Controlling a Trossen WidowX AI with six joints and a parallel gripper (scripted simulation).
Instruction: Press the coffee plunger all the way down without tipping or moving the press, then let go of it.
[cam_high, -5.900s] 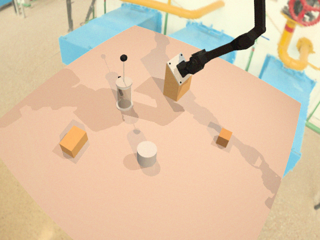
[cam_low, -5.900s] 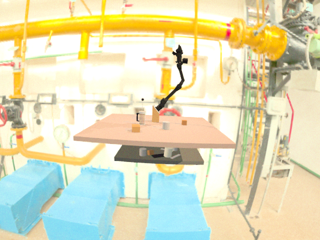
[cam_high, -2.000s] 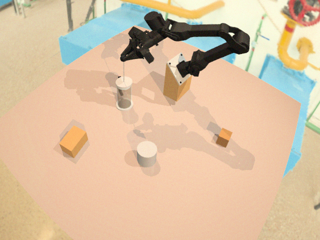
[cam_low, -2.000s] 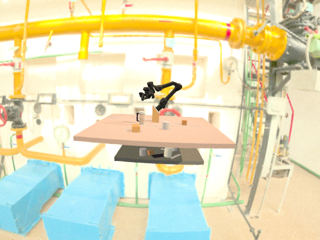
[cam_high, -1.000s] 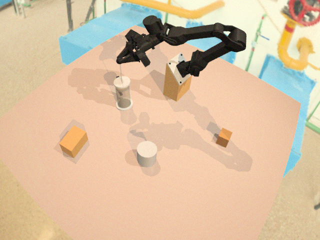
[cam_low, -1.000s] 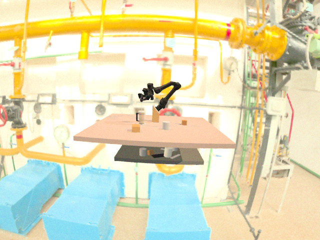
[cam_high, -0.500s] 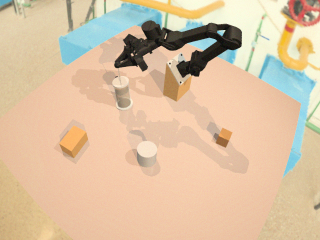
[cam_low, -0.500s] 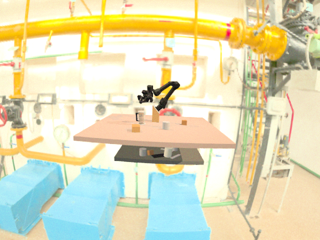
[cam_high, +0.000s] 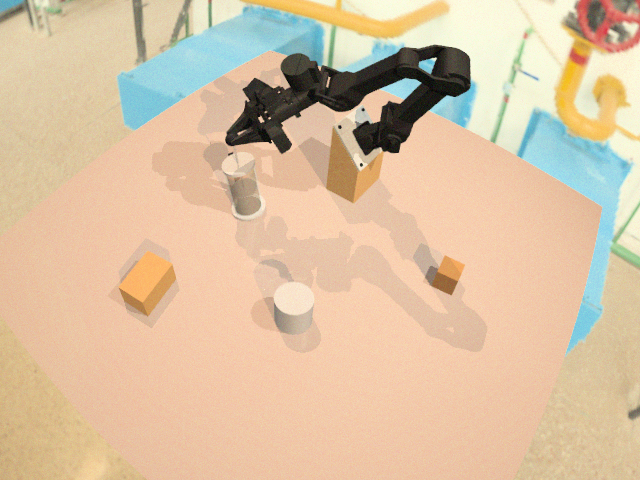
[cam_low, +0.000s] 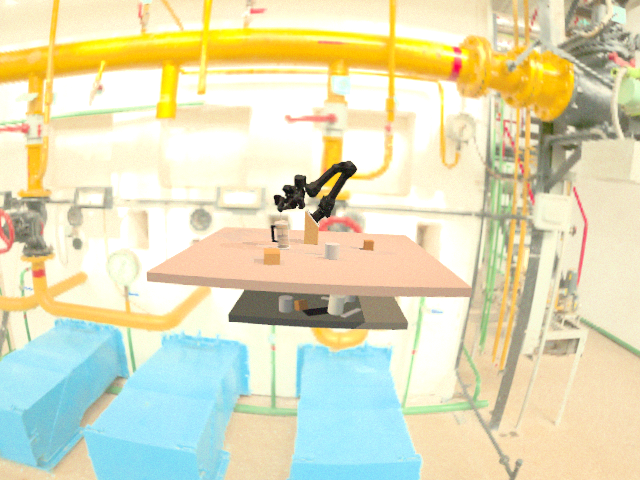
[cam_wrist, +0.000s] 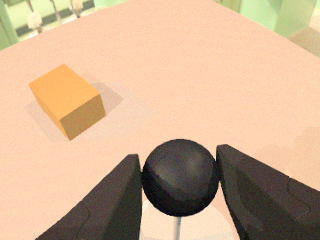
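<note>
The coffee press lies 3 cm behind my gripper tip and 10 cm below it. From my gripper tip the other things lie so: orange box (28 cm ahead, 1 cm to the left, 19 cm below).
</note>
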